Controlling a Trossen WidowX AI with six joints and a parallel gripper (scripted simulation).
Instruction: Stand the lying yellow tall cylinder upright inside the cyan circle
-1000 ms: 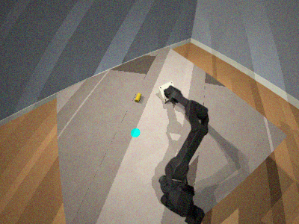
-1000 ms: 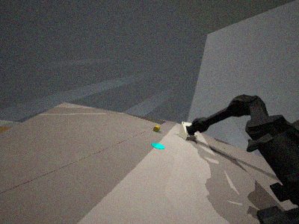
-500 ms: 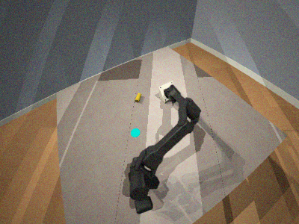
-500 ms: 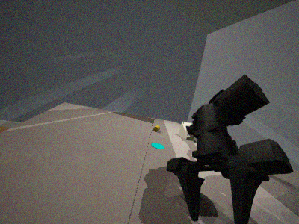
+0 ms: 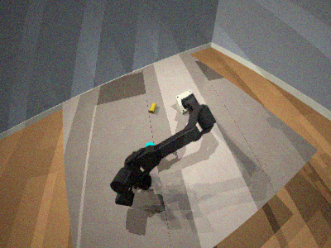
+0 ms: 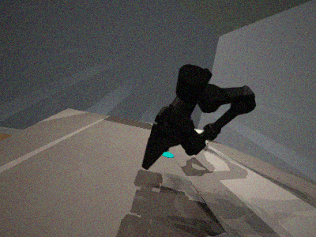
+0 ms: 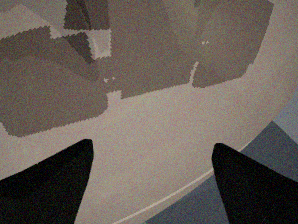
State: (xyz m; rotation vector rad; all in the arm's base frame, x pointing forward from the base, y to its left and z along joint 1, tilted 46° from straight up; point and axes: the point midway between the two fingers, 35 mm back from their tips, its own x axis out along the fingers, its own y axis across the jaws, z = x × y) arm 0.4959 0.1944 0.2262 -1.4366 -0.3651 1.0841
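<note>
Now: gripper tip 420 mm to the left of the yellow tall cylinder, 320 mm past it and 30 mm above it. Round my gripper tip: cyan circle 180 mm to the right, 180 mm behind, 50 mm below.
</note>
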